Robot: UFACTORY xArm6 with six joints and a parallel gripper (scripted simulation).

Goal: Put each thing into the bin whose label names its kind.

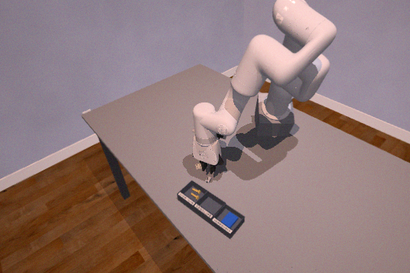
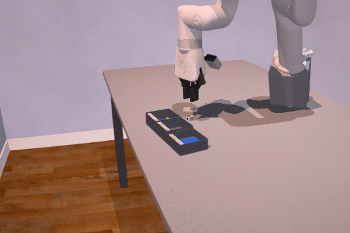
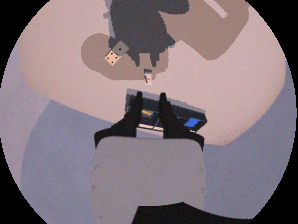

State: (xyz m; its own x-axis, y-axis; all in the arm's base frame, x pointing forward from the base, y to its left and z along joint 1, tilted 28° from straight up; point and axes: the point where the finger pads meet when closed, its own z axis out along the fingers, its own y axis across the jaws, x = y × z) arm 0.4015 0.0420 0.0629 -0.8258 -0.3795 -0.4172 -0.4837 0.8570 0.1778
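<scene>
Now: hand 40 mm short of the blue block, 190 mm to the right of it and 80 mm above it. Also, from my hand: cream domino 10 mm behind, 90 mm to the right, 90 mm below.
</scene>
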